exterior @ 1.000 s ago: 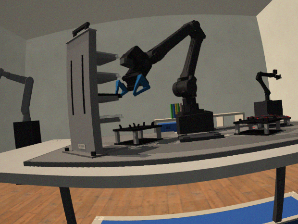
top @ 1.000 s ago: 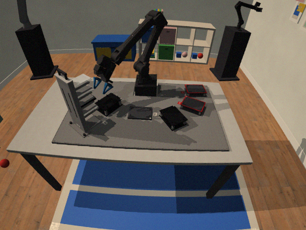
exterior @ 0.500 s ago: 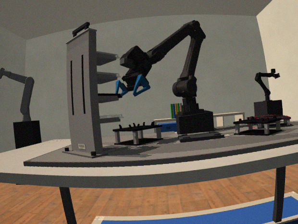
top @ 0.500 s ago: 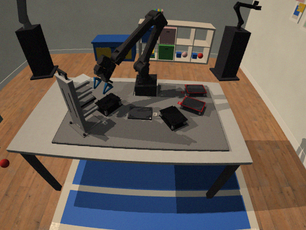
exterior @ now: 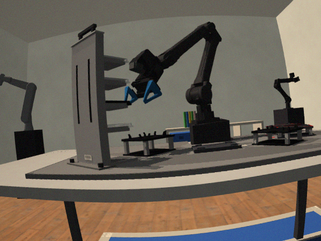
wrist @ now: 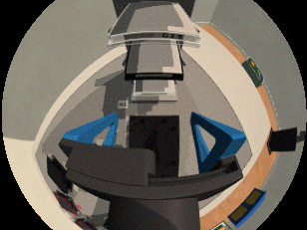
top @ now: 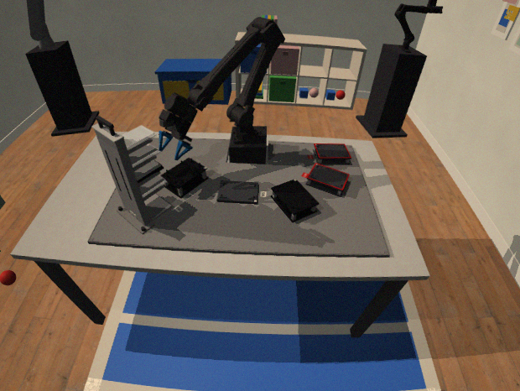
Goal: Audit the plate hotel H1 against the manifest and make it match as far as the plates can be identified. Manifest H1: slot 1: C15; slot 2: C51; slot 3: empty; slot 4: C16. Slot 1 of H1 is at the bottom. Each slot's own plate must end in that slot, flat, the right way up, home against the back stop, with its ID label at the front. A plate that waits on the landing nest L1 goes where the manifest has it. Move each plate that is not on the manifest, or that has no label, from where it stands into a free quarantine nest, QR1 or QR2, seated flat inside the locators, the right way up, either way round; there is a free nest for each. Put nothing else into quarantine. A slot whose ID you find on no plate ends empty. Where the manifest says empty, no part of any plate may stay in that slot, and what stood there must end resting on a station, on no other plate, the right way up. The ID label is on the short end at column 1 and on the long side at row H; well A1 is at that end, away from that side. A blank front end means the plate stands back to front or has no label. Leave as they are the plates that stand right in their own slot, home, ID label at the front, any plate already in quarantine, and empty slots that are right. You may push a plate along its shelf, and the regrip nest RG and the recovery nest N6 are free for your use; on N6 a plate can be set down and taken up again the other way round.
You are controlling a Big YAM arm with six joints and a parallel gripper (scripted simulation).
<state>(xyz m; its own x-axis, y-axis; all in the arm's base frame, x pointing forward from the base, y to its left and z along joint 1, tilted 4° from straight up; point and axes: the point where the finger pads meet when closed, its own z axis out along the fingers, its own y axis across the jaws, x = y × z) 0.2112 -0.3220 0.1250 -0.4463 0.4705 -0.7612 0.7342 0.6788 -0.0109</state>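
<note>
Now: the dark plate 9 cm to the right of my hand, 8 cm ahead of it and 1 cm below it. The rest, counted from my hand: plate hotel H1: 15 cm to the right, 14 cm ahead, 1 cm above.
</note>
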